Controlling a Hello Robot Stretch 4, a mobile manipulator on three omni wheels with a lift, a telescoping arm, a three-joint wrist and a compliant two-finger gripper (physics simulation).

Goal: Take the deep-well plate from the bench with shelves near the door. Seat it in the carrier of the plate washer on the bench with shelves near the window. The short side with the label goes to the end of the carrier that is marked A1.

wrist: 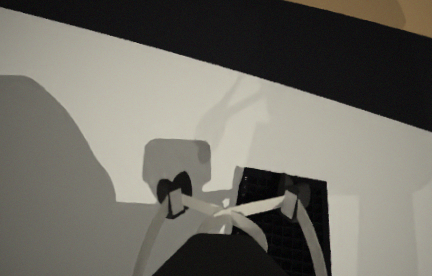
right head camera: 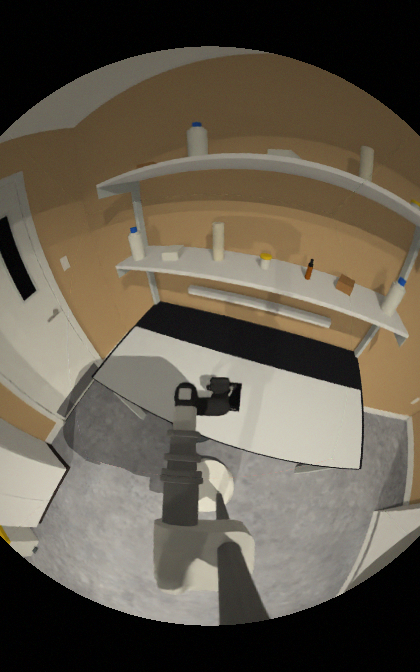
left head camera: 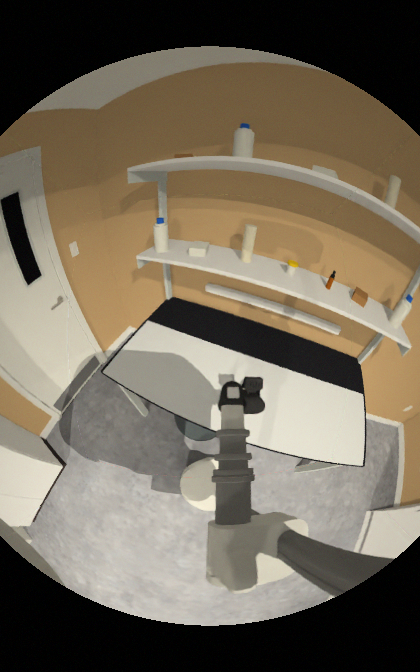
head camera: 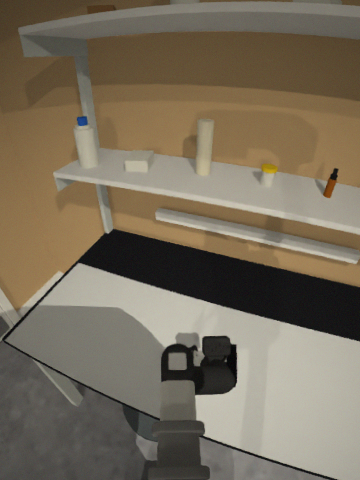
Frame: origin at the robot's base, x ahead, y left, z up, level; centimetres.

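Where they show: gripper, fingertip midpoint: [wrist: 227, 186]; robot's base, origin of the base link: [right head camera: 204, 483] [left head camera: 208, 482].
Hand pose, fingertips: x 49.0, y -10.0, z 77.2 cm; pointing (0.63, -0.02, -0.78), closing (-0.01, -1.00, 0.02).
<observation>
Each offset is from my fingertips to the top centre of the thing. Level surfaces: height alone.
The black deep-well plate {dz +0.5, dx -4.8, dy -4.7 cm} [wrist: 286, 234] [right head camera: 236, 396] [head camera: 233, 358] lies on the white top of the bench with shelves {dz -3.7 cm} [head camera: 300, 390] [left head camera: 320, 420] [right head camera: 320, 420] near the door. In the wrist view its well grid shows under my right finger, and the gripper body covers part of it. No label can be made out. My gripper [wrist: 227, 186] points down above the bench, open and empty, with its left finger over bare bench beside the plate and its right finger over the plate. In the head views the wrist hides the fingers. The plate washer does not show.
The lower shelf {dz +41.9 cm} [head camera: 170, 181] carries bottles, a white box, a tall cylinder and a yellow-capped jar {dz +47.9, dx +33.7, dy -20.0 cm} [head camera: 268, 175]. An upper shelf [head camera: 200, 21] hangs above. The door [left head camera: 30, 320] is at the left. A round pale stool-like disc [right head camera: 215, 485] is below the arm, before the bench.
</observation>
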